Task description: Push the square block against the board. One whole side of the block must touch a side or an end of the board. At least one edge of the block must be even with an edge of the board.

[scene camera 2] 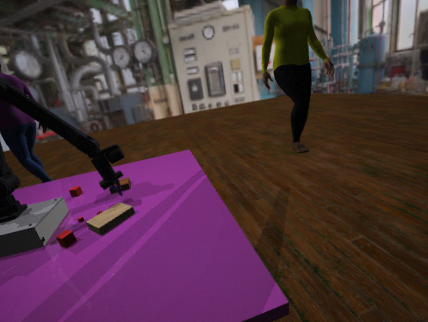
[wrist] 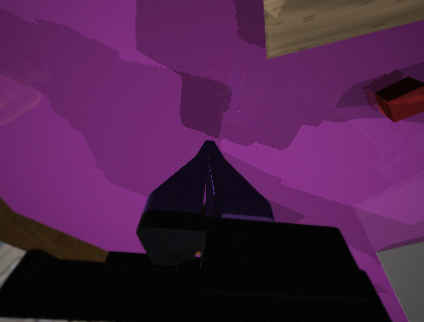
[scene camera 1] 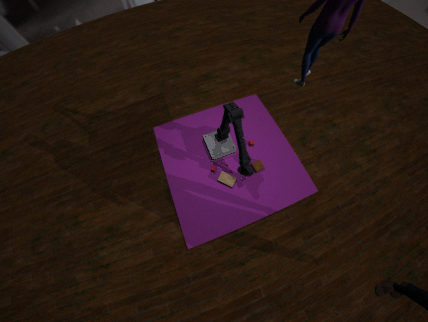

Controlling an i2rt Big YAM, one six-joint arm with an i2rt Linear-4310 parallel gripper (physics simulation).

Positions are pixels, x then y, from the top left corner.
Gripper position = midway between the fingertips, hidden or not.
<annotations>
The gripper [wrist: 208, 146] is shut, with nothing in its grasp. Also in view: a wooden board [scene camera 2: 103, 222].
</annotations>
